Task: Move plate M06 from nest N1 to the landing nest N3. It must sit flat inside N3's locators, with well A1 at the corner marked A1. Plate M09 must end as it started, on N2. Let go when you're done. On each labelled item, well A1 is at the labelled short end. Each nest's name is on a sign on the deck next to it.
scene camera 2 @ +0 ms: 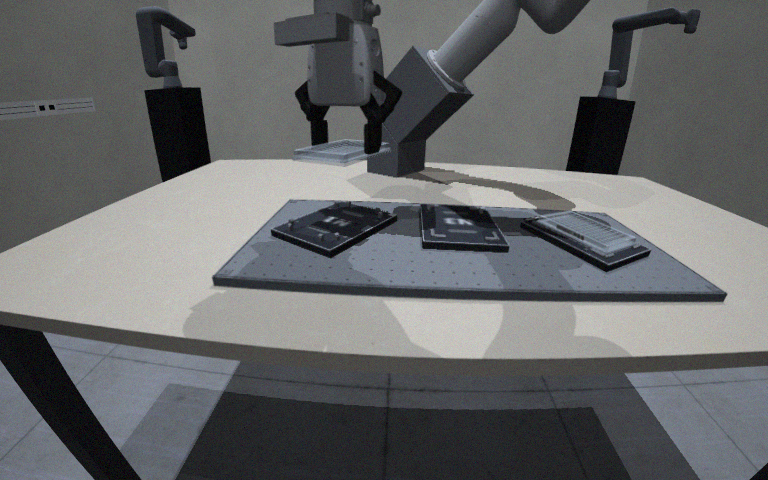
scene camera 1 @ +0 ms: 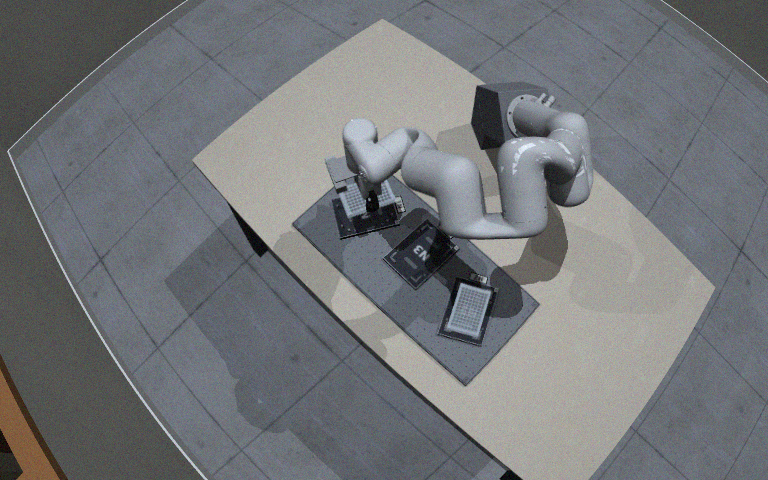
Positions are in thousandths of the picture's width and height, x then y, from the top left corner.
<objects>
A nest N3 (scene camera 1: 567, 489): 1.50 m from the lens. A nest N1 (scene camera 1: 445, 455) is 1.52 m from the lens.
</objects>
